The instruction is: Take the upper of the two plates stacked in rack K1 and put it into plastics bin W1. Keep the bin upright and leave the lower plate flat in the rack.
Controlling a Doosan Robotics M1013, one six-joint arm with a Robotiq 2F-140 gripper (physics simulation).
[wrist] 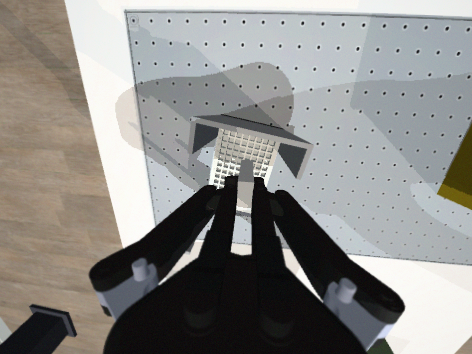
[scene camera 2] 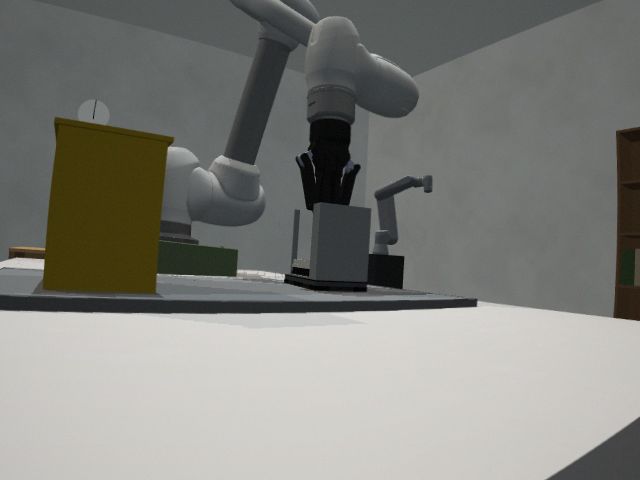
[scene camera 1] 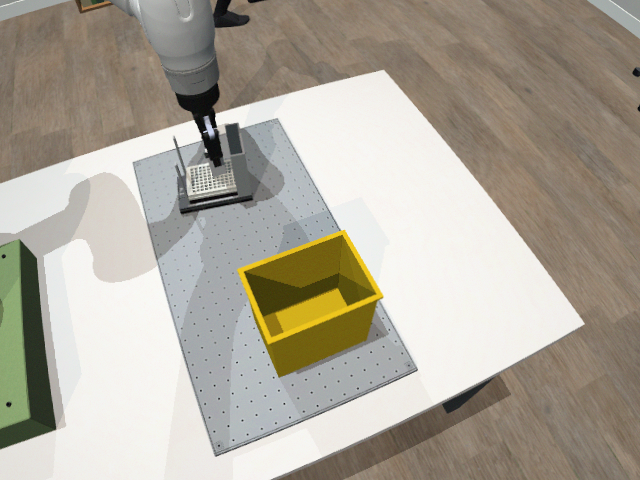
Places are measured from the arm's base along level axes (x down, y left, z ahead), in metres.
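Pixels of known places: gripper, fingertip midpoint: (wrist: 246, 170) (scene camera 1: 219, 172); arm's base at its link origin: (scene camera 2: 162, 242).
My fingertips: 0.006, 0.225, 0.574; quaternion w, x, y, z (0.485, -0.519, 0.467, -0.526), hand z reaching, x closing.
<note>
Ahead of a thing's pixels: the offset from my fingertips to its top centre, as dx, dy, dz. Level surfaces: height alone.
Rack K1 {-0.081, +0.008, -0.019} (scene camera 1: 244, 180) (scene camera 2: 341, 242) (wrist: 295, 137) is grey with upright walls and a dark base. The upper plate {+0.015, +0.007, -0.009} (scene camera 1: 204, 180) (scene camera 2: 300, 262) (wrist: 248, 142) is cream with a square grid and lies flat in it. The lower plate cannot be told apart clearly beneath it. Plastics bin W1 {-0.118, -0.368, +0.084} (scene camera 1: 325, 338) (scene camera 2: 105, 206) (wrist: 460, 185) is yellow, upright and empty. My gripper (scene camera 1: 216, 162) (wrist: 246, 170) points down over the plate, between the rack's walls, shut, with a light grey piece at its tips. The rack's wall hides the tips in scene camera 2, so their height above the plate is unclear.
Rack and bin stand on a grey perforated board (scene camera 1: 206, 330) (scene camera 2: 232, 304) (wrist: 340, 55) on a white table {dx +0.075} (scene camera 1: 423, 206) (scene camera 2: 310, 387). The rack's tall side walls stand close to the fingers. A green block (scene camera 1: 12, 335) (scene camera 2: 199, 258) is under the arm's base.
</note>
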